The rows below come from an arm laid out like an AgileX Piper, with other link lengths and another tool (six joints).
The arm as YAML. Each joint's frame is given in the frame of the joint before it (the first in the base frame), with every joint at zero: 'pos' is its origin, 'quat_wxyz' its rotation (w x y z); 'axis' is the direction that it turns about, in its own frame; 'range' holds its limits. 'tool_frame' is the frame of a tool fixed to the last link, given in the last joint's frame.
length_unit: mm
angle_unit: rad
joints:
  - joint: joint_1
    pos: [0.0, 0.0, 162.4]
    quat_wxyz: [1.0, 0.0, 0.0, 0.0]
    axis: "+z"
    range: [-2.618, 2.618]
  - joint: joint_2
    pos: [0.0, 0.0, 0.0]
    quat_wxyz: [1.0, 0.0, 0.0, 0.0]
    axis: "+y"
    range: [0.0, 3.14]
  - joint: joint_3
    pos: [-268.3, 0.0, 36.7]
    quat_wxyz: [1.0, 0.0, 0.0, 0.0]
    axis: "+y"
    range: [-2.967, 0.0]
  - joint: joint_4
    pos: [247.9, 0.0, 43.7]
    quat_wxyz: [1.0, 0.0, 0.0, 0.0]
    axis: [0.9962, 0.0, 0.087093]
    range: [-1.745, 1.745]
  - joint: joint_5
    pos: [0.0, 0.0, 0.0]
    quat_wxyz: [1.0, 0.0, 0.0, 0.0]
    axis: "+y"
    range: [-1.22, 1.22]
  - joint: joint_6
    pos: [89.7, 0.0, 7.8]
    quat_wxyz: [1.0, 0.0, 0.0, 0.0]
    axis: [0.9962, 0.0, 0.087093]
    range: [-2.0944, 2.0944]
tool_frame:
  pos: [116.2, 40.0, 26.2]
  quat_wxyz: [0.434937, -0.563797, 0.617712, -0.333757]
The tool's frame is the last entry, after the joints.
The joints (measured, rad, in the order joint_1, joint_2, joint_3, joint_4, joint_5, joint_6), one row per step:
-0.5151 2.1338 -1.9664 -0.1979 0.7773 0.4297
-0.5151 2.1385 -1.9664 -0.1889 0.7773 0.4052
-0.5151 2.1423 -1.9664 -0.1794 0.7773 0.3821
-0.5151 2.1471 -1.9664 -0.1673 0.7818 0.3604
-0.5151 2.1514 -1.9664 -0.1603 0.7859 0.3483
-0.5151 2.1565 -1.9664 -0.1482 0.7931 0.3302
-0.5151 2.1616 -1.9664 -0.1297 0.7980 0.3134
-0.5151 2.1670 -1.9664 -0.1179 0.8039 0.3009
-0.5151 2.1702 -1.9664 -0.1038 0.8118 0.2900
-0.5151 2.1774 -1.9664 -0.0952 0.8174 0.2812
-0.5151 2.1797 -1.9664 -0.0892 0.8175 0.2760
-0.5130 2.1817 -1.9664 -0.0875 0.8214 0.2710
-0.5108 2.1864 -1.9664 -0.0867 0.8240 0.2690
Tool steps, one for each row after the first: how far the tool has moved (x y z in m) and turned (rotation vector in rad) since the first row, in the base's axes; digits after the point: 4 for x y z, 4 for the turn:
0.0007 0.0017 -0.0033 -0.0022 0.0104 0.0175
0.0013 0.0034 -0.0060 -0.0037 0.0191 0.0340
0.0015 0.0055 -0.0100 0.0004 0.0303 0.0485
0.0015 0.0068 -0.0133 0.0046 0.0391 0.0565
0.0014 0.0090 -0.0177 0.0122 0.0510 0.0682
0.0020 0.0118 -0.0215 0.0247 0.0568 0.0789
0.0020 0.0138 -0.0256 0.0344 0.0653 0.0868
0.0019 0.0162 -0.0286 0.0467 0.0717 0.0933
0.0018 0.0178 -0.0336 0.0564 0.0814 0.0989
0.0022 0.0186 -0.0349 0.0602 0.0823 0.1024
0.0023 0.0203 -0.0367 0.0622 0.0884 0.1079
0.0027 0.0217 -0.0398 0.0657 0.0950 0.1113

